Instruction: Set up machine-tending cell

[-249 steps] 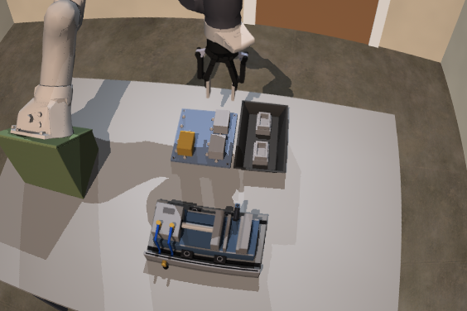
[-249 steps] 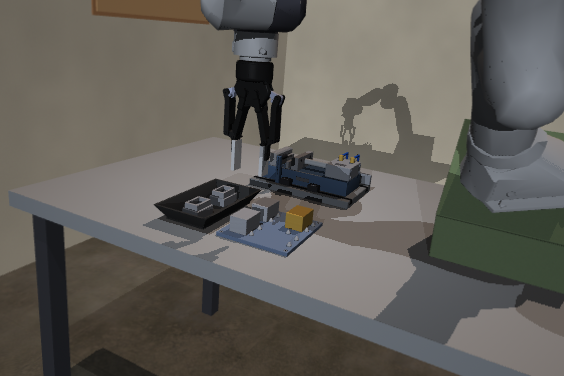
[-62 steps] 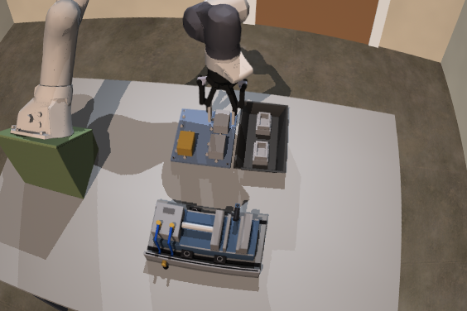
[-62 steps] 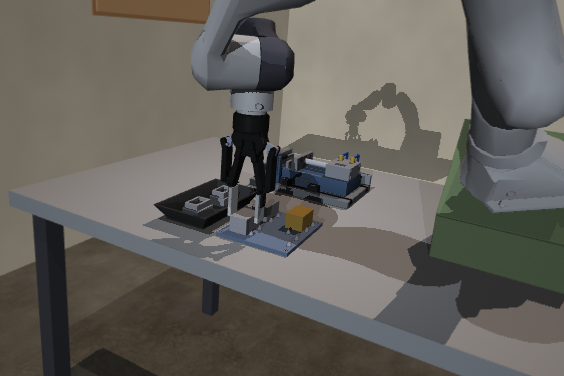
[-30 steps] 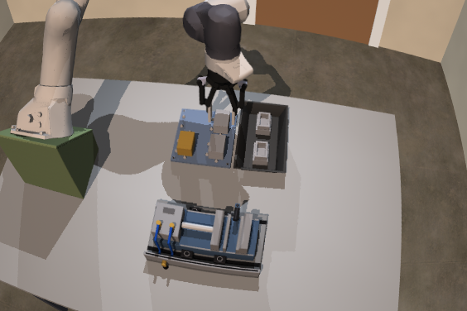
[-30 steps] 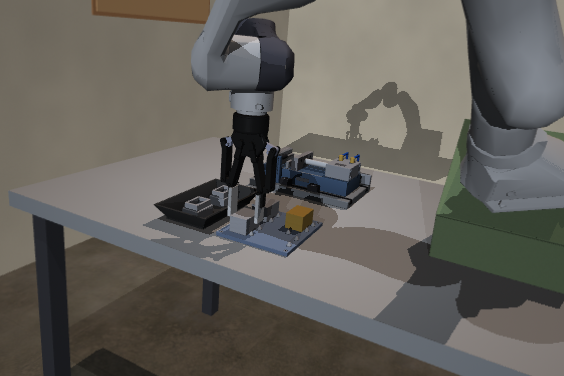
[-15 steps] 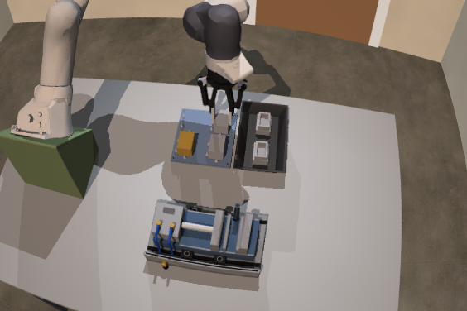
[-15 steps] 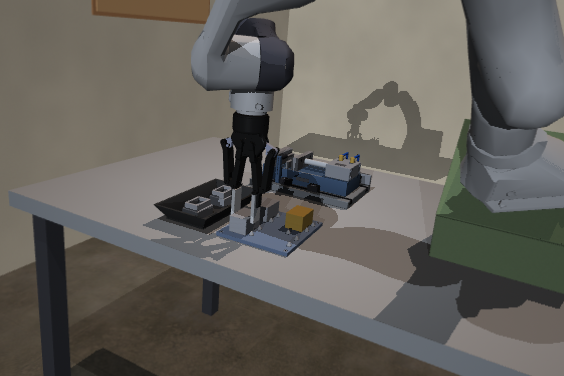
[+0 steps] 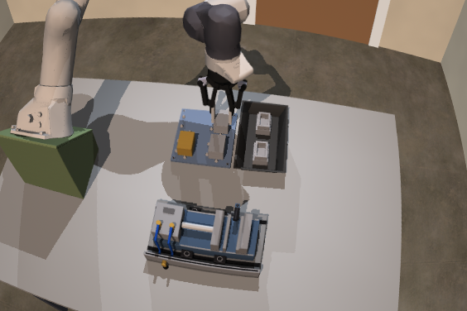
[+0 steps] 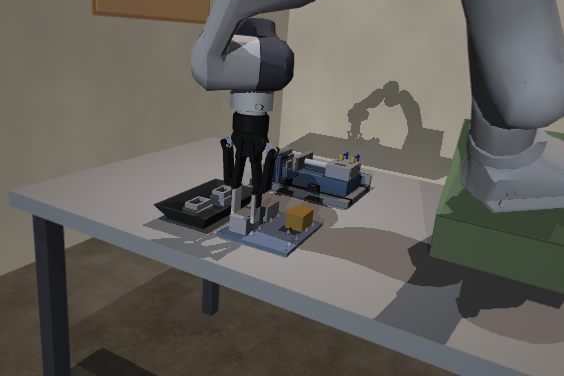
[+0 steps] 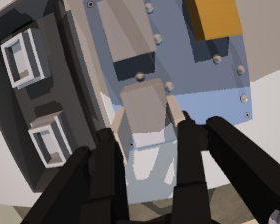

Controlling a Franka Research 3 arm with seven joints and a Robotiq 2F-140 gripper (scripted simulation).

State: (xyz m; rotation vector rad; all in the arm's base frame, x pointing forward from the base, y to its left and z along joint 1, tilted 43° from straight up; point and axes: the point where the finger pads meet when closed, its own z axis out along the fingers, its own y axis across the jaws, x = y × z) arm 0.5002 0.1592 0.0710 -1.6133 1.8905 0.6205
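The aluminium blank lies 1 cm behind my hand, 9 cm to the right of it and 4 cm below it. The rest, counted from my hand: brass blank 10 cm behind, 8 cm to the right, 4 cm below; blue vise 3 cm behind, 37 cm to the right, 2 cm below.
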